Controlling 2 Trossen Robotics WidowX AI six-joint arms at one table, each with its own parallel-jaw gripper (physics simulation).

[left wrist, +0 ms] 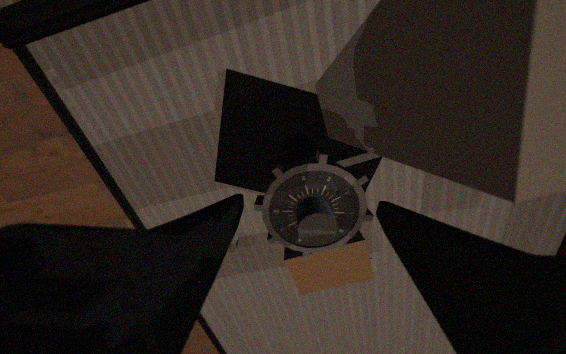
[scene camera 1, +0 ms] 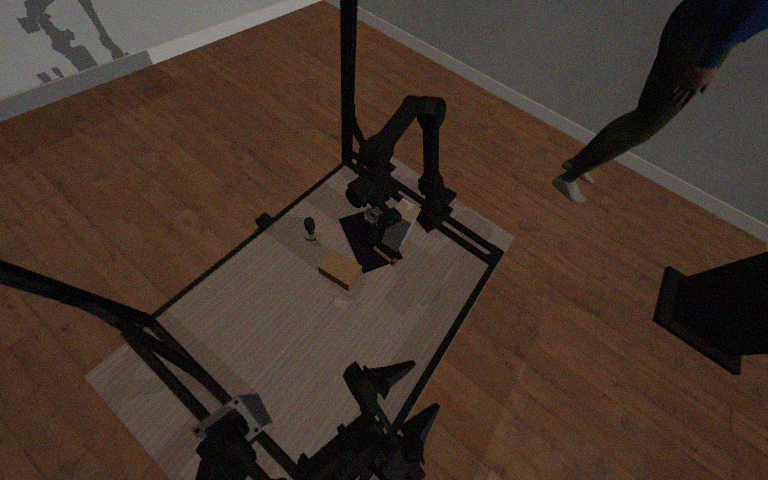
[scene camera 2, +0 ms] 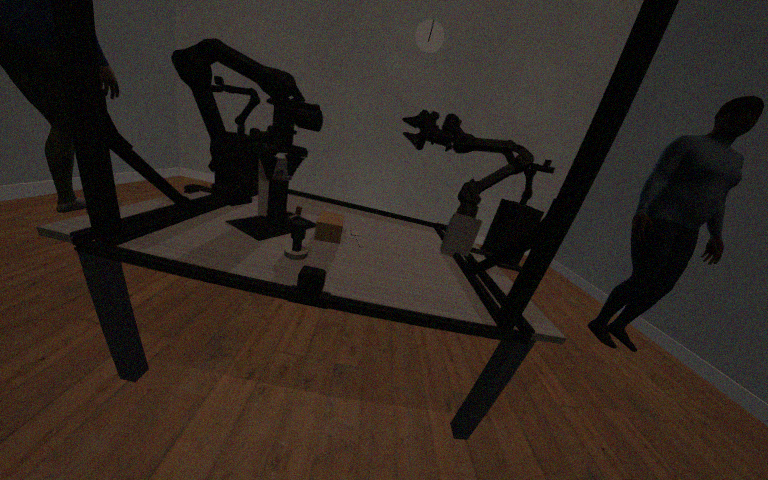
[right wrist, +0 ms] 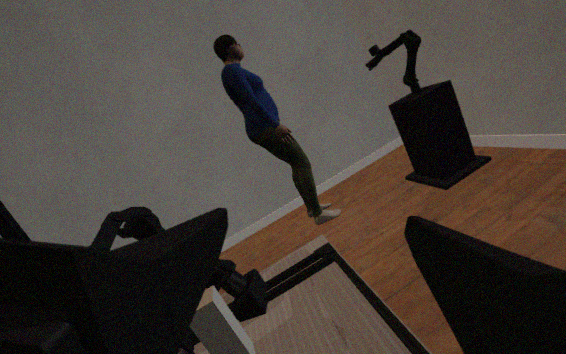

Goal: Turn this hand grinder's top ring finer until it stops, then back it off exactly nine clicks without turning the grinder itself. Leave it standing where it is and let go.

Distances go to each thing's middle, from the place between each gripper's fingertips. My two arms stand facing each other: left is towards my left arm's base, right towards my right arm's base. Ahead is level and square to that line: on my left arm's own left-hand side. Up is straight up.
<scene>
I see my right gripper 340 mm past the tan wooden block (scene camera 1: 338, 268), 160 mm to the right of it and 390 mm above it. From my right hand the other things lie so: hand grinder (scene camera 2: 278, 190) (360 mm behind, 340 mm to the left, 330 mm below); then pale upright box (scene camera 1: 394, 237) (280 mm behind, 390 mm to the left, 320 mm below); then dark base plate (scene camera 1: 352, 225) (360 mm behind, 340 mm to the left, 420 mm below).
Right now the hand grinder is 6 cm below my left hand. Also, from my left hand: tan wooden block: 17 cm to the right, 12 cm below, 2 cm ahead; then pale upright box: 8 cm ahead, 6 cm to the left, 5 cm below; then dark base plate: 15 cm below.
</scene>
